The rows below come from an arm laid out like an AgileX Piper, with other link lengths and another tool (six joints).
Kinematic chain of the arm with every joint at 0, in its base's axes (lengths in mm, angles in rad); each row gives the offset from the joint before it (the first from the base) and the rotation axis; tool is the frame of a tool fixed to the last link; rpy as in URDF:
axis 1: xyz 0 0 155 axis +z
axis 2: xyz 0 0 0 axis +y
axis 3: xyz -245.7 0 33.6 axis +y
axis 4: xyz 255.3 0 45.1 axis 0.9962 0 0.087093
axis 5: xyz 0 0 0 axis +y
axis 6: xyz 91.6 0 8 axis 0.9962 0 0.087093
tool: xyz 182.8 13 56.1 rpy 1.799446 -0.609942 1.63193
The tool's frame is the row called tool.
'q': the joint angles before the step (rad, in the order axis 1, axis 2, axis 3, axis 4, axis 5, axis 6). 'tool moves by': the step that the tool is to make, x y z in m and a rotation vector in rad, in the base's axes. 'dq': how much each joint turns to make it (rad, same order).
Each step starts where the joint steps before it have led.
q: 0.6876 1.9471 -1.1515 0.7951 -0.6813 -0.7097
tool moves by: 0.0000 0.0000 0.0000 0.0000 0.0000 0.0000
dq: 0.0000 0.0000 0.0000 0.0000 0.0000 0.0000
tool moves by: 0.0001 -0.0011 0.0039 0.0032 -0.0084 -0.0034
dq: 0.0000 -0.0043 0.0002 -0.0001 -0.0063 0.0001
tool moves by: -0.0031 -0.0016 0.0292 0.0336 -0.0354 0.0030
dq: -0.0002 -0.0513 -0.0003 -0.0007 0.0054 0.0018
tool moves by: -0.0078 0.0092 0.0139 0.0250 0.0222 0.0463
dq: 0.0002 -0.0548 0.0003 -0.0001 0.0797 0.0002
